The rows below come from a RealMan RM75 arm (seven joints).
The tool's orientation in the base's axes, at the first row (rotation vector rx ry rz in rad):
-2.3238, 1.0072, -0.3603
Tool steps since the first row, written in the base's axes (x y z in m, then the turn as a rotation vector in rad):
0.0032, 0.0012, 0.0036, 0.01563, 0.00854, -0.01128
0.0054, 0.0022, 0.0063, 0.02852, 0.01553, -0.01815
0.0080, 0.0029, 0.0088, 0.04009, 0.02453, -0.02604
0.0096, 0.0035, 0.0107, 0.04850, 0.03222, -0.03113
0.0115, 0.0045, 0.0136, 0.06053, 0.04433, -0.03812
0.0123, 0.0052, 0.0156, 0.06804, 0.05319, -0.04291
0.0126, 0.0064, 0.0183, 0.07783, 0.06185, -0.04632
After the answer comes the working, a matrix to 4 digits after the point.
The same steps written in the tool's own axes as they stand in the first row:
0.0014, -0.0047, -0.0009, 0.00415, -0.00695, 0.01947
0.0022, -0.0081, -0.0017, 0.00765, -0.01412, 0.03356
0.0035, -0.0115, -0.0023, 0.00877, -0.02101, 0.04867
0.0041, -0.0139, -0.0028, 0.00875, -0.02704, 0.05960
0.0048, -0.0173, -0.0039, 0.00791, -0.03646, 0.07544
0.0048, -0.0194, -0.0048, 0.00642, -0.04279, 0.08618
0.0042, -0.0218, -0.0064, 0.00666, -0.05117, 0.09678

The tool's axes in the first row as the columns of a matrix, in the base's axes (rounded; the answer above uses it unrounded):
0.6792, -0.5785, 0.4516
-0.7337, -0.5502, 0.3987
0.0178, -0.6021, -0.7982

